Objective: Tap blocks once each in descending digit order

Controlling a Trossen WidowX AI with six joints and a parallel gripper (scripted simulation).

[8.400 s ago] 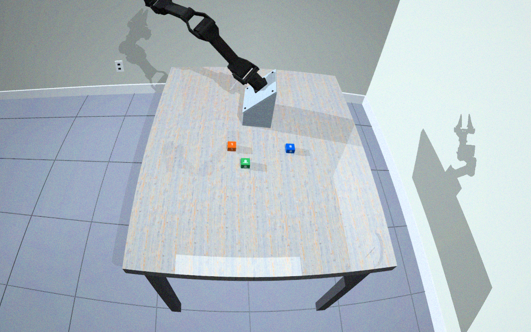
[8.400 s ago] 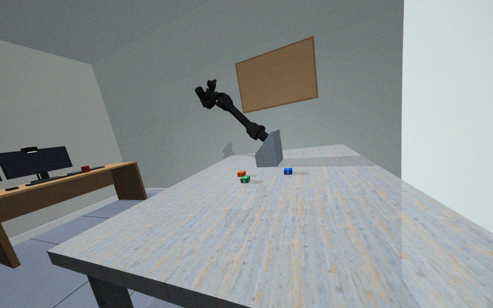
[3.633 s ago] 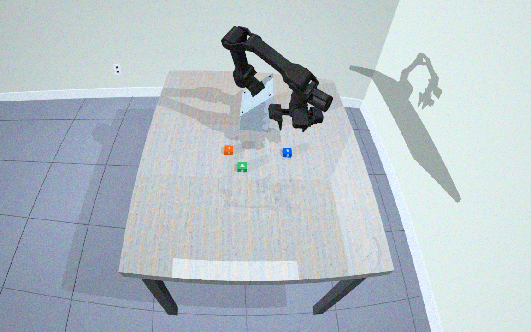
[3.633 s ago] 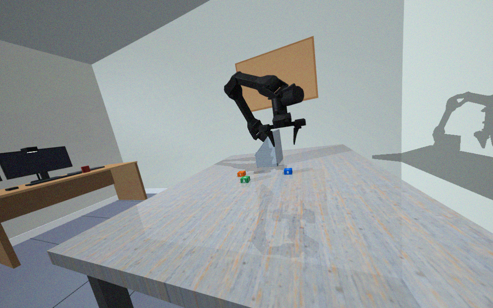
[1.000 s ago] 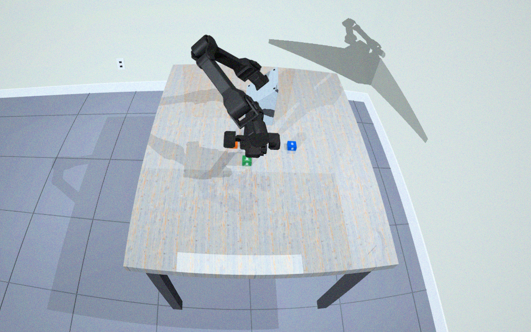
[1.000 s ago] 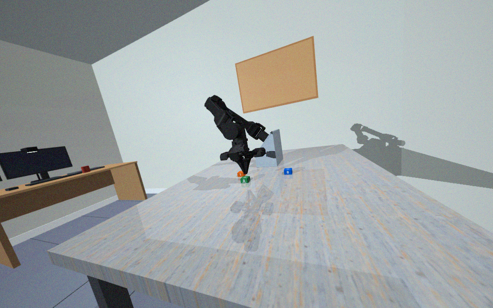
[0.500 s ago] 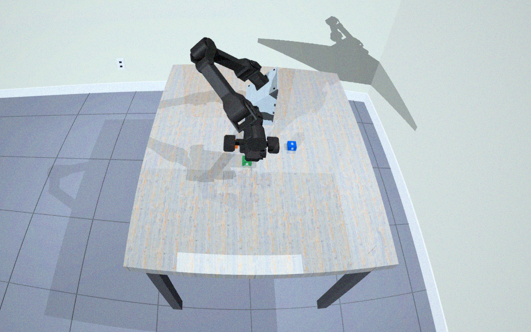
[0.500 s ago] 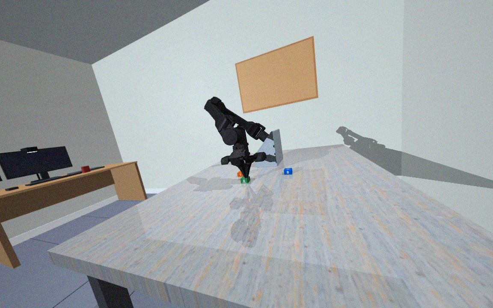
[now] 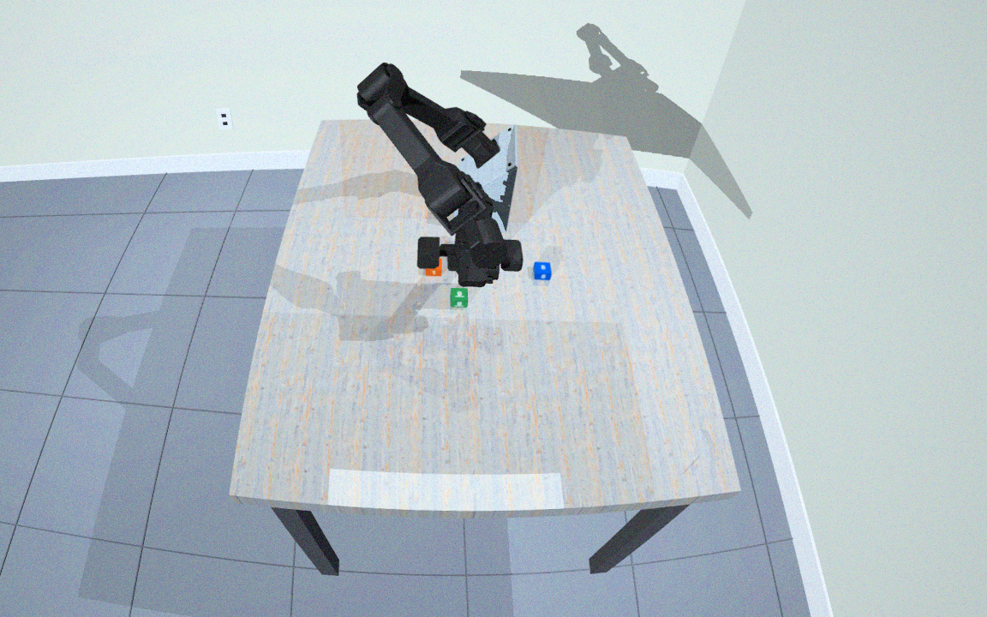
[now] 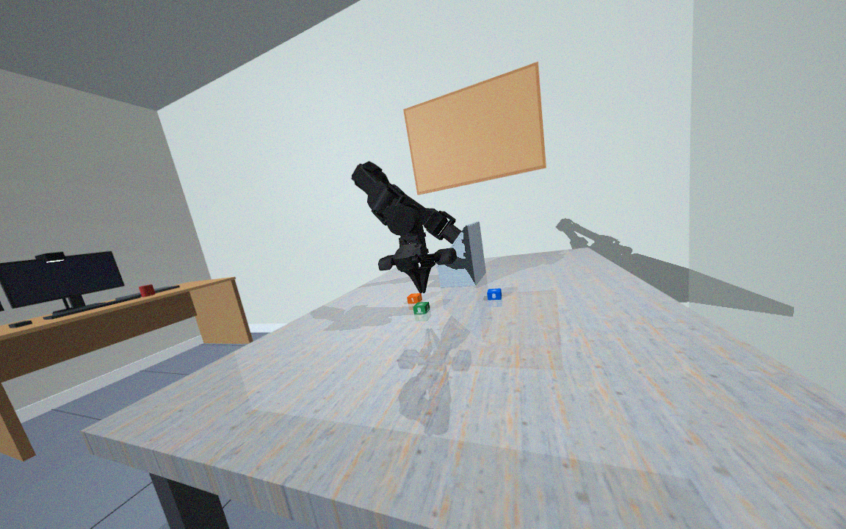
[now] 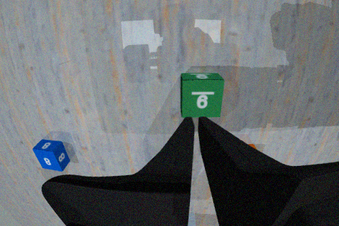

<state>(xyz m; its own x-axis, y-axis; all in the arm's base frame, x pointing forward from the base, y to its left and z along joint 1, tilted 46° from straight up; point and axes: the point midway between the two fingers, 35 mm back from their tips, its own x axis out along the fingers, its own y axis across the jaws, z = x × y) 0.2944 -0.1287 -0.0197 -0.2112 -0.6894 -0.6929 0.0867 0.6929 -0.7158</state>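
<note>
The green block is 1 cm to the right of my gripper tip and 4 cm below it. The rest, counted from my gripper tip: blue block 6 cm behind, 17 cm to the left, 4 cm below; then orange block 8 cm behind, 5 cm to the right, 4 cm below.
</note>
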